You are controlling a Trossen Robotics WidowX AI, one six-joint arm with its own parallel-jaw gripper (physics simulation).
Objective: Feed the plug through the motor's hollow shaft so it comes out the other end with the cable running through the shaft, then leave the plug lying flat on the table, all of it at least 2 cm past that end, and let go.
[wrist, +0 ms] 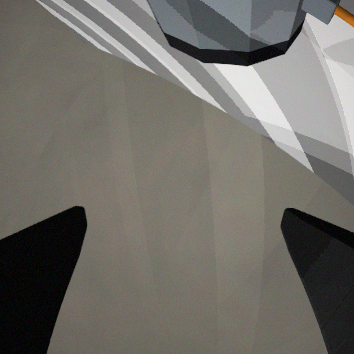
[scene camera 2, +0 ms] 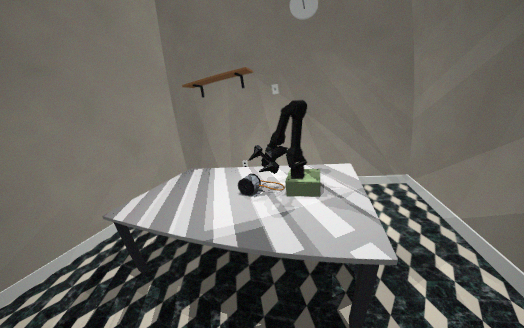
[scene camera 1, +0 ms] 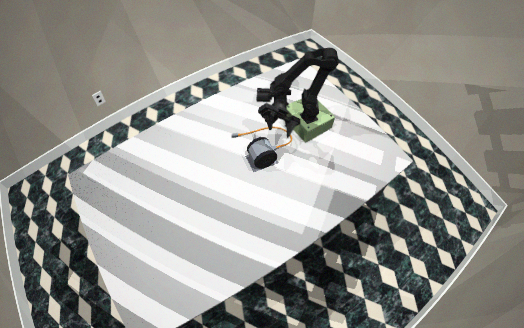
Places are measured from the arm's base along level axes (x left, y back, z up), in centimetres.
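Pixels of known places: gripper, fingertip midpoint: (wrist: 187, 219) (scene camera 2: 253, 165) (scene camera 1: 279, 133); arm's base at its link origin: (scene camera 2: 298, 176) (scene camera 1: 309, 117).
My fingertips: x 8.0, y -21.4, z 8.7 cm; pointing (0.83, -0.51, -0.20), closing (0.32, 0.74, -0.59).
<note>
Ahead of a thing's pixels: the offset from my fingertips to its top centre. "pt": to the spot under its first point. Level surfaces: height alone.
The grey motor with black ends {dx -2.6, dy -6.0, dz -7.3 cm} (scene camera 1: 262, 152) (scene camera 2: 249, 184) (wrist: 225, 30) lies on its side on the table. An orange cable (scene camera 1: 291, 138) (scene camera 2: 273, 188) (wrist: 345, 15) leaves a small grey block {pt dx -2.2, dy -0.3, dz -11.5 cm} (wrist: 320, 8) on the motor's side and loops round toward the robot base. The small grey plug {dx -20.0, dy -11.1, dz -16.1 cm} (scene camera 1: 235, 135) at its free end lies on the table, apart from the motor; I cannot make it out in the wrist view. My gripper (scene camera 1: 279, 131) (scene camera 2: 263, 165) (wrist: 187, 219) is open and empty, above the table between motor and base. The openings of the hollow shaft are hidden or too small to tell.
The green robot base block (scene camera 1: 316, 126) (scene camera 2: 303, 188) stands close to the cable loop. The striped-looking white and grey table {dz -17.5 cm} (scene camera 1: 165, 210) (scene camera 2: 320, 242) (wrist: 320, 100) bears the motor and base. A wooden shelf (scene camera 2: 217, 78) hangs on the wall beyond it.
</note>
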